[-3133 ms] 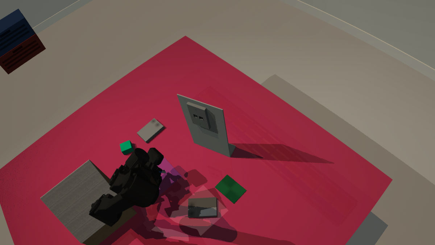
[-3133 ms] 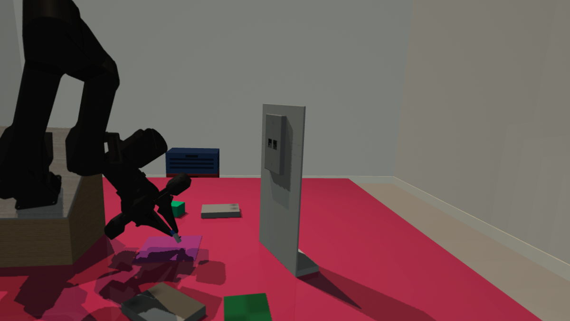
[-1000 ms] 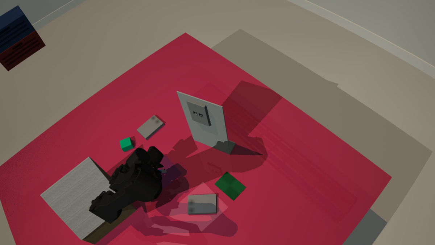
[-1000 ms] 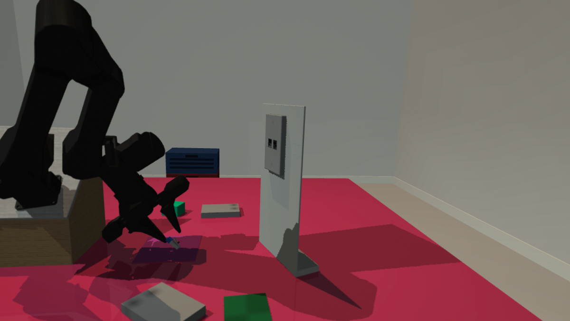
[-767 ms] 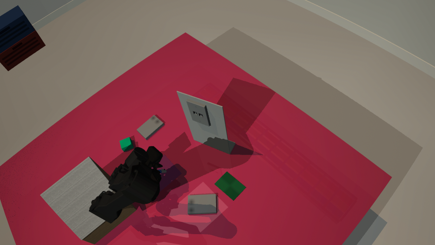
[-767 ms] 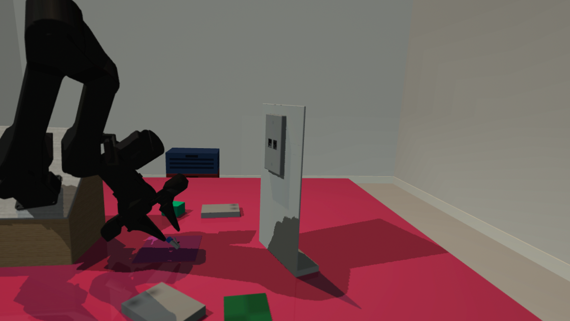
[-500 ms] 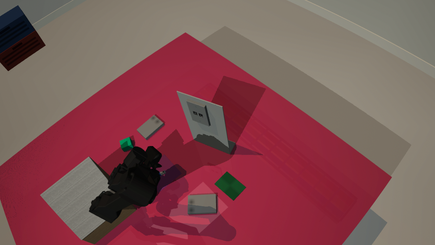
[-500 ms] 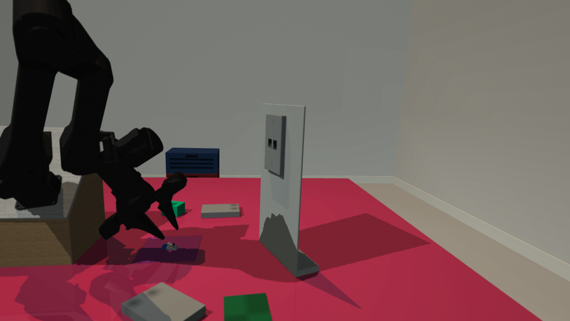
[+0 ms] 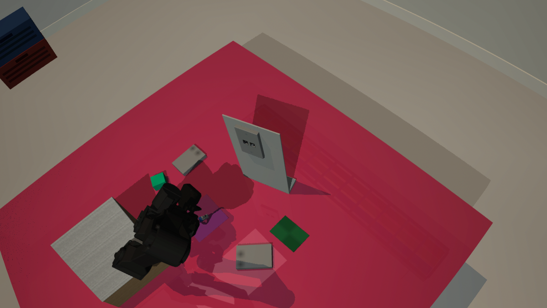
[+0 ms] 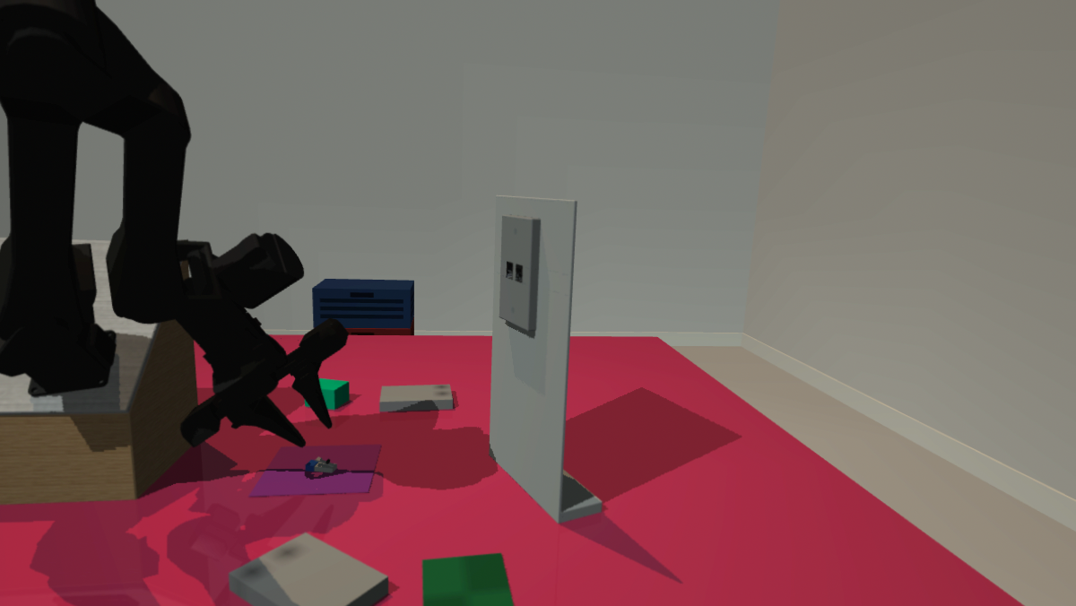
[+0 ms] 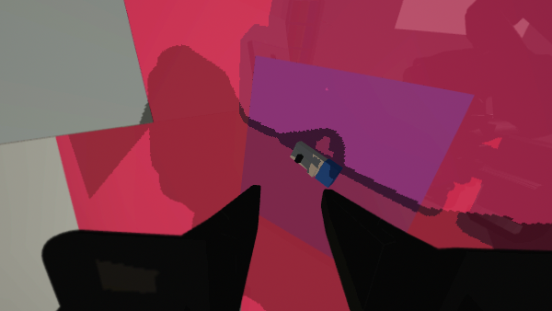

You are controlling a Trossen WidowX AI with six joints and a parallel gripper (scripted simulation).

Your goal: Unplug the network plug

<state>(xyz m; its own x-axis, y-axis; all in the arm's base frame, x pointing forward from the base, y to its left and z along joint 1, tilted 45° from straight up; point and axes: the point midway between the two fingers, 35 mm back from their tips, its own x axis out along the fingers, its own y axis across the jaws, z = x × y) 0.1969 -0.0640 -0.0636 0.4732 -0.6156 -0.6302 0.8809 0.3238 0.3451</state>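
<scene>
My gripper tip is 30 mm above the thin pale tab, 10 mm to the left of it and 10 mm short of it. The rest, counted from my gripper tip: network plug 30 mm below, 10 mm to the right, 10 mm ahead; green cube 210 mm to the left, 20 mm below, 10 mm behind; purple square 40 mm below.
</scene>
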